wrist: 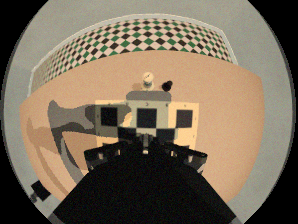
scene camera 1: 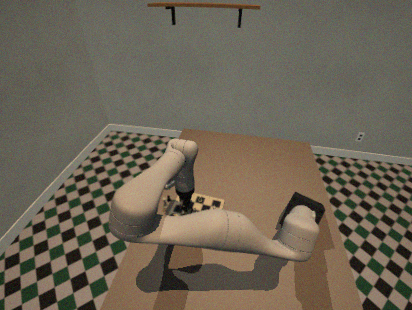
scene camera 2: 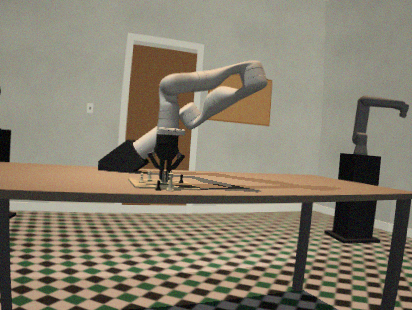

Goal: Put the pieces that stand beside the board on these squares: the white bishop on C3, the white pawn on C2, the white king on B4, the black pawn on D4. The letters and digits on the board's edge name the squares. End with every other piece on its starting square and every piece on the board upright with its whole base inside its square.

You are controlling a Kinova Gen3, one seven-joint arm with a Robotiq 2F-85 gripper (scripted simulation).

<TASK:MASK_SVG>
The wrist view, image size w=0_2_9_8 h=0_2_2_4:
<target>my gripper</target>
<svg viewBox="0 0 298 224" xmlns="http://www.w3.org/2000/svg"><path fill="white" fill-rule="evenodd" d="M52 212L65 224L229 224L237 217L202 176L208 157L206 153L171 142L165 142L164 145L160 145L157 138L153 137L152 134L149 134L148 153L151 154L142 154L144 134L136 137L132 144L128 144L127 141L119 141L85 150L84 157L89 172Z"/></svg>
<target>chessboard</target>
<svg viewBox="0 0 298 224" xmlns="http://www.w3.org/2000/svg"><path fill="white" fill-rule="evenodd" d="M97 147L119 141L128 141L128 144L132 144L139 134L152 134L161 145L164 145L165 142L171 142L194 150L199 103L136 100L96 100Z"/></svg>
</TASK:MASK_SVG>
